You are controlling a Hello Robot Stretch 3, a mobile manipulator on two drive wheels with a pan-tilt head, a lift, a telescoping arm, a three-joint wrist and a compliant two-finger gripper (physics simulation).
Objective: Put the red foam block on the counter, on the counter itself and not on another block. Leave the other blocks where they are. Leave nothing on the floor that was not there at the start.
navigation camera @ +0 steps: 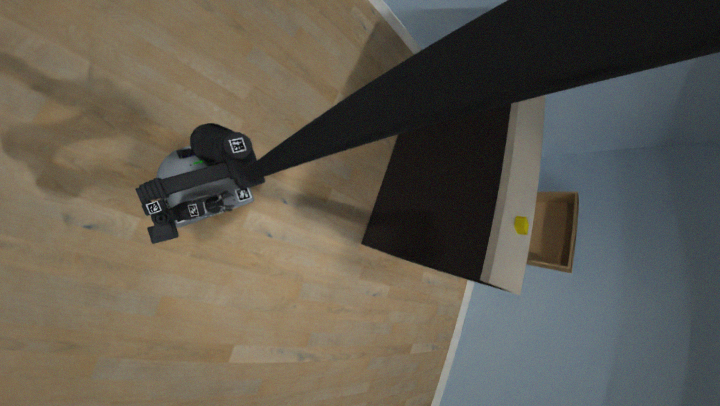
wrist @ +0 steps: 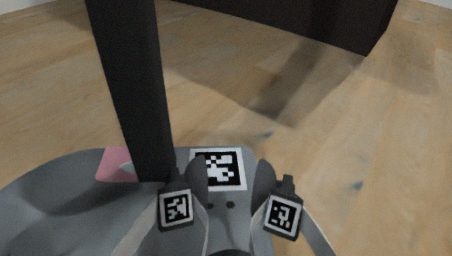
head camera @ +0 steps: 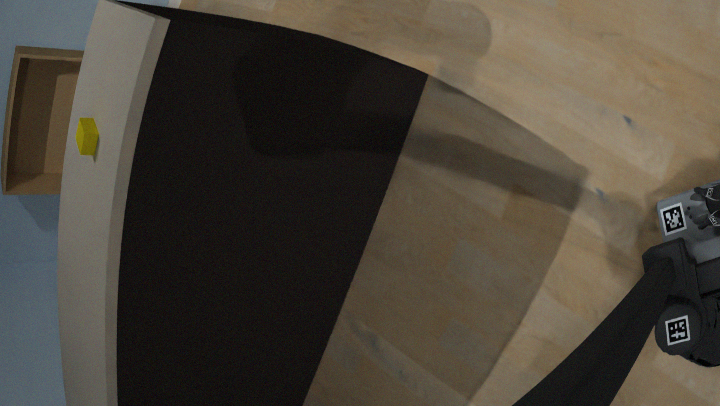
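Where they show: gripper, fingertip midpoint: (navigation camera: 232, 200) (head camera: 692, 209); robot's base at its link origin: (navigation camera: 214, 202) (head camera: 718, 201).
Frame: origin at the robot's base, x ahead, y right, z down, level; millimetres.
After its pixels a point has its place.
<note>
The red foam block does not show in these views. The counter (head camera: 90, 242) @(x 275, y -1295, z -911 mm) (navigation camera: 522, 181) @(x 330, y -1341, z -911 mm) has a pale top on a dark body; part of its dark side shows at the top of the wrist view. A yellow block (head camera: 87, 136) @(x 508, y -1142, z -945 mm) (navigation camera: 521, 225) @(x 507, y -1144, z -944 mm) stands on the pale top, near the edge beside the wooden box. My gripper (wrist: 230, 176) @(x 6, y -73, z -221 mm) is open with nothing between its fingertips. It hangs over my own grey base, well apart from the counter. It also shows small over the base in the navigation view (navigation camera: 229, 200) and partly at the right edge of the head view.
An open wooden box (head camera: 11, 126) @(x 1279, y -2784, z -1010 mm) (navigation camera: 574, 232) @(x 1193, y -2516, z -1061 mm) is at the blue wall (head camera: 30, 292) @(x 352, y -3210, z -877 mm) (navigation camera: 630, 312) @(x 1830, y -2319, z -1520 mm), beyond the counter top. My dark mast (navigation camera: 403, 75) @(x -76, y -117, z -1167 mm) (wrist: 131, 85) crosses the navigation and wrist views. Wooden floor (navigation camera: 201, 312) @(x 502, y 267, z 0 mm) lies between my base (wrist: 100, 210) and the counter.
</note>
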